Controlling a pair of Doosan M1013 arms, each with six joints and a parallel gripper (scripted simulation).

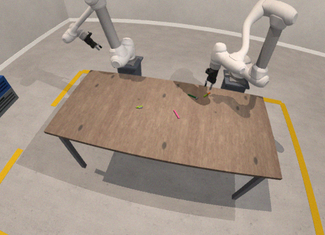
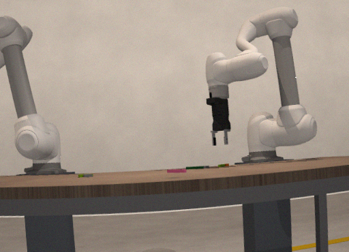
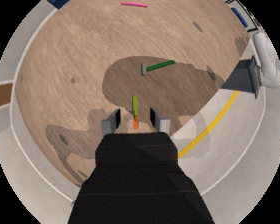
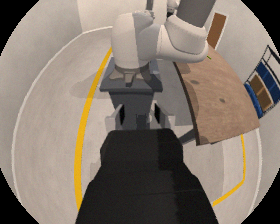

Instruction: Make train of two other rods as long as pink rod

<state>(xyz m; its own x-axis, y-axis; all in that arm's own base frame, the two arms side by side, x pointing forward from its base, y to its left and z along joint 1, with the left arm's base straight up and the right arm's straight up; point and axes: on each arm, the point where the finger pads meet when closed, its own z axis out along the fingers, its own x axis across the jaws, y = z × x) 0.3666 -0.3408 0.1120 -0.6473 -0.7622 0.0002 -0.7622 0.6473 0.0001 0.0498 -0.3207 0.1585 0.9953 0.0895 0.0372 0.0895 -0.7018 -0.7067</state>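
Note:
Right now my left hand is 40 mm past the orange rod, 30 mm to the right of it and 110 mm above it. Round my left hand: green rod: 40 mm ahead, 120 mm to the right, 110 mm below; pink rod: 290 mm ahead, 220 mm to the right, 110 mm below.

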